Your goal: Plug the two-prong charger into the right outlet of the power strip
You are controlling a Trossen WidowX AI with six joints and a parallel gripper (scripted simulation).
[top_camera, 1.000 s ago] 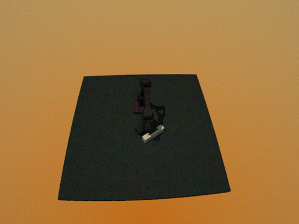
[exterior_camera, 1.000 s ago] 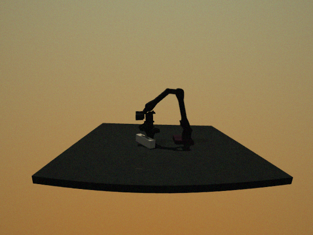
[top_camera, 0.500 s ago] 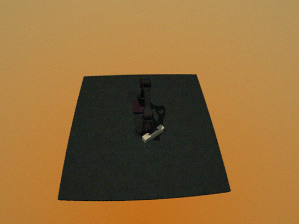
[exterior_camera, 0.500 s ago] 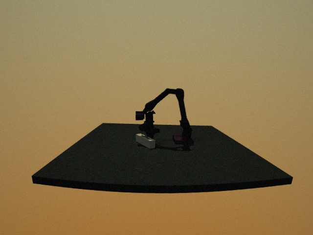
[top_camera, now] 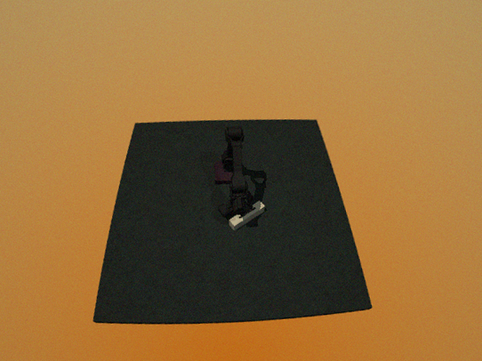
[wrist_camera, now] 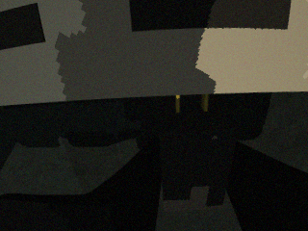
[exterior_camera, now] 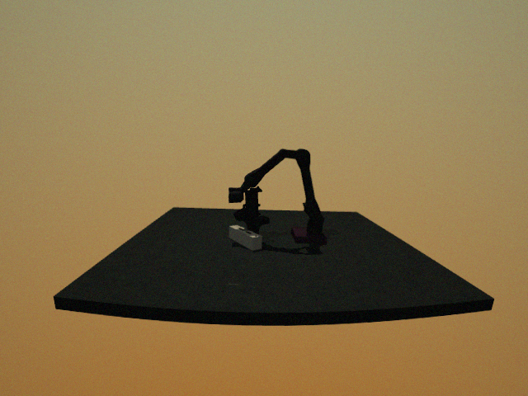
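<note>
The dark two-prong charger lies 2 cm ahead of my gripper tip, 1 cm to the left of it and 1 cm above it.
</note>
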